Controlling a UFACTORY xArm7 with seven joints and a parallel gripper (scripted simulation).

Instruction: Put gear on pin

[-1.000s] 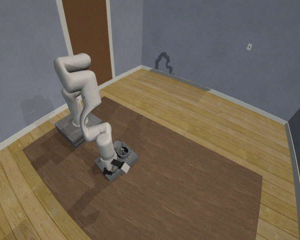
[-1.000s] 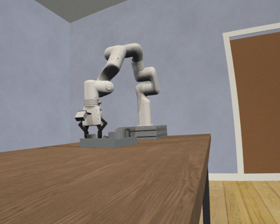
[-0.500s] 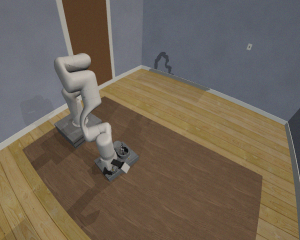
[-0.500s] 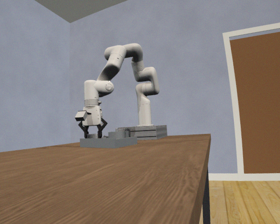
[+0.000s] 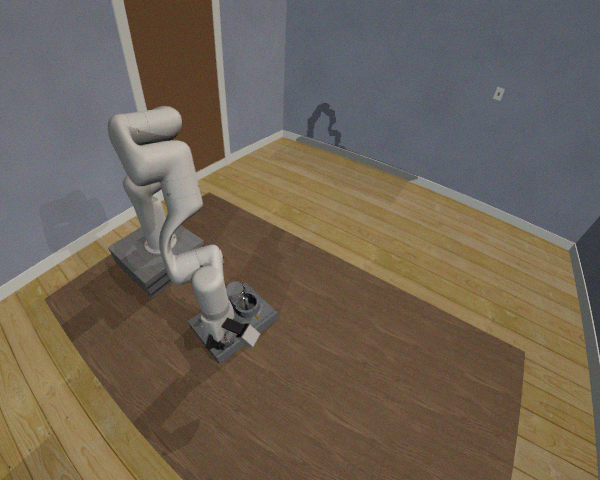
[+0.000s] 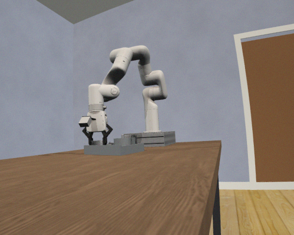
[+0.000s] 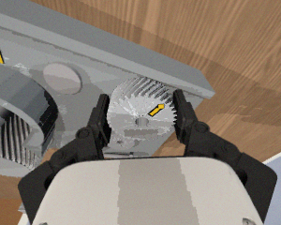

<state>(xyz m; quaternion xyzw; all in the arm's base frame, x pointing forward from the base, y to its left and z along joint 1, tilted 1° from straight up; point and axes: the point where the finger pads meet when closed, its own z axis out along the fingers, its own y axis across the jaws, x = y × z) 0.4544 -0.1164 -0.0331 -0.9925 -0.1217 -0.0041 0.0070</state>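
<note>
Right now the gear is right at my hand. From my hand the other things lie so: short peg: 110 mm behind, 10 mm to the left, 10 mm below.
</note>
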